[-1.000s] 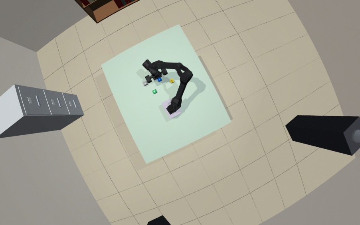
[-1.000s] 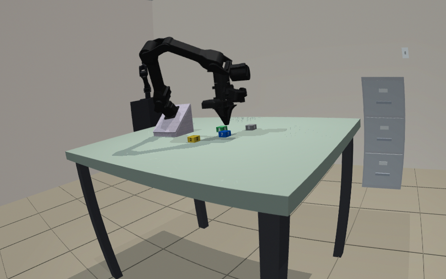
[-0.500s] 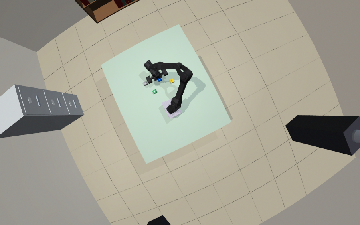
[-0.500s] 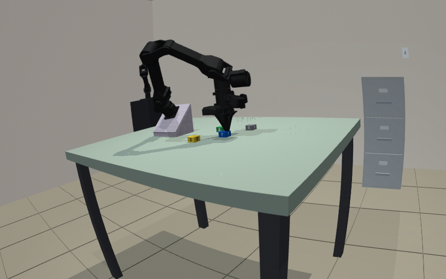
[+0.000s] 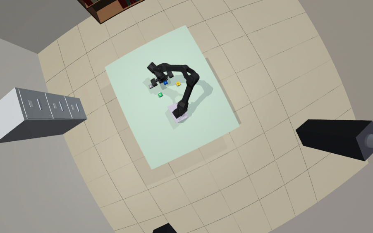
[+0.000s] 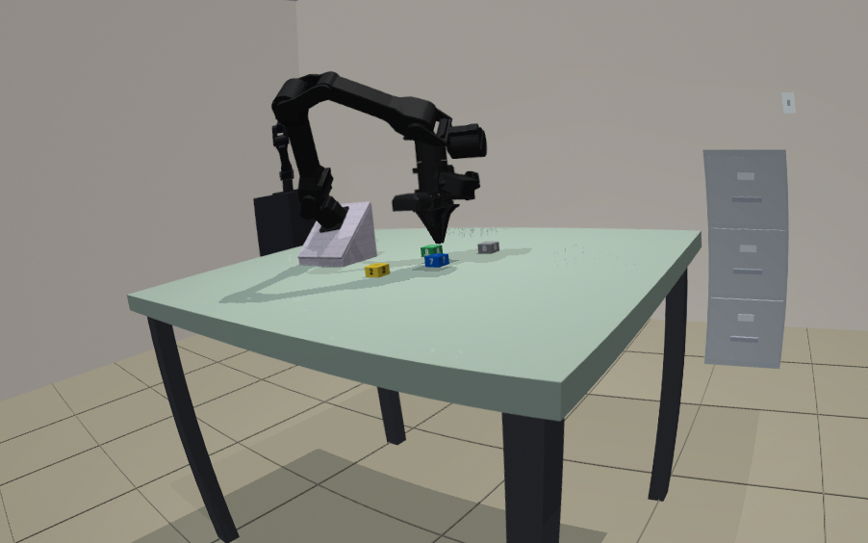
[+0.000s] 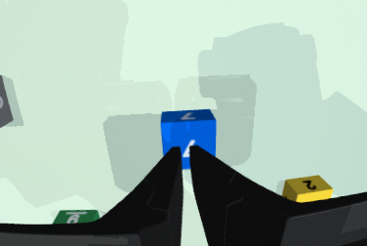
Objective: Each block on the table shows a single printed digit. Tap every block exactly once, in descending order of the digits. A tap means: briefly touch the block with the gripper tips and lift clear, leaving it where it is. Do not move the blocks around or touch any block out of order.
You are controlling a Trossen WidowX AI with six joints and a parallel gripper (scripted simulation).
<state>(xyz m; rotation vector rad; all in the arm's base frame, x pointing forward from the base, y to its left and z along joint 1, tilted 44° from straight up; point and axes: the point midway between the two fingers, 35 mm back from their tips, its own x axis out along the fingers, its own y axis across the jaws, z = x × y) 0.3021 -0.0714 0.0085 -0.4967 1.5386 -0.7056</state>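
Now: gripper tip 3 cm above the blue block marked 7 and 1 cm past it. Also, from my gripper tip: grey block marked 0: 13 cm to the left, 4 cm ahead, 3 cm below; green block: 9 cm to the left, 8 cm behind, 3 cm below; yellow block marked 2: 9 cm to the right, 8 cm behind, 3 cm below.
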